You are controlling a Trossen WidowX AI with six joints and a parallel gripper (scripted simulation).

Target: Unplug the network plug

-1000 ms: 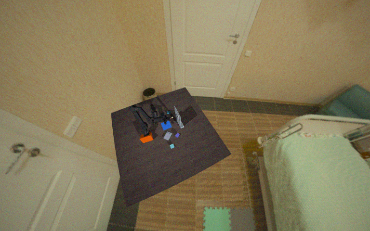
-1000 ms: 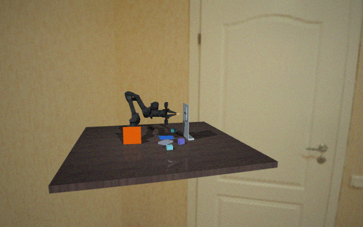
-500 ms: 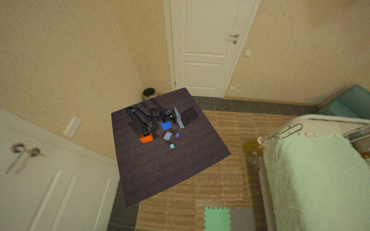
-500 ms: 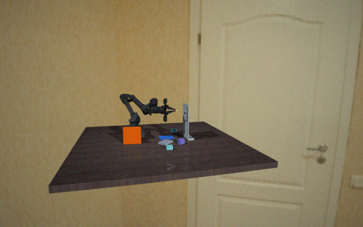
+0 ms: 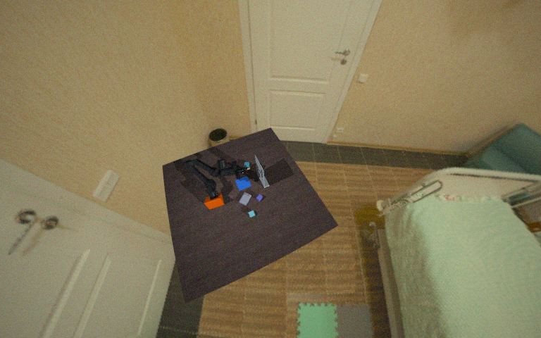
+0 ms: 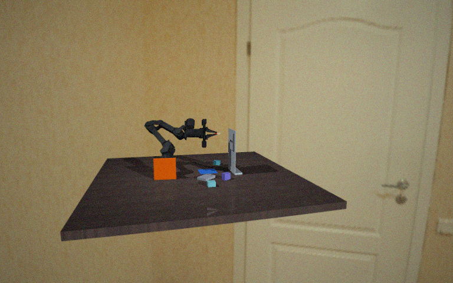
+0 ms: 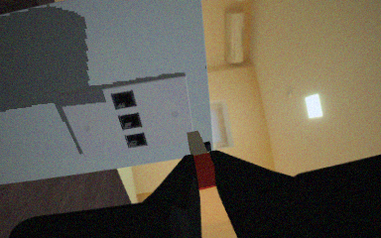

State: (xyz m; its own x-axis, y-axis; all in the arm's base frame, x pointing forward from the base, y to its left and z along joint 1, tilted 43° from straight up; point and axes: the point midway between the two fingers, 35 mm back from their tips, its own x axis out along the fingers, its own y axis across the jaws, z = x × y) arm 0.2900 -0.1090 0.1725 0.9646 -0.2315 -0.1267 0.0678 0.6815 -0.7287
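Now: the blue marked square 270 mm below my gripper tip, 60 mm behind it and 50 mm to the left of it. Also, from my gripper tip: network plug: right at my gripper tip; purple cube: 250 mm below, 160 mm to the right, 20 mm ahead; grey upright panel: 140 mm below, 110 mm ahead, 10 mm to the right.
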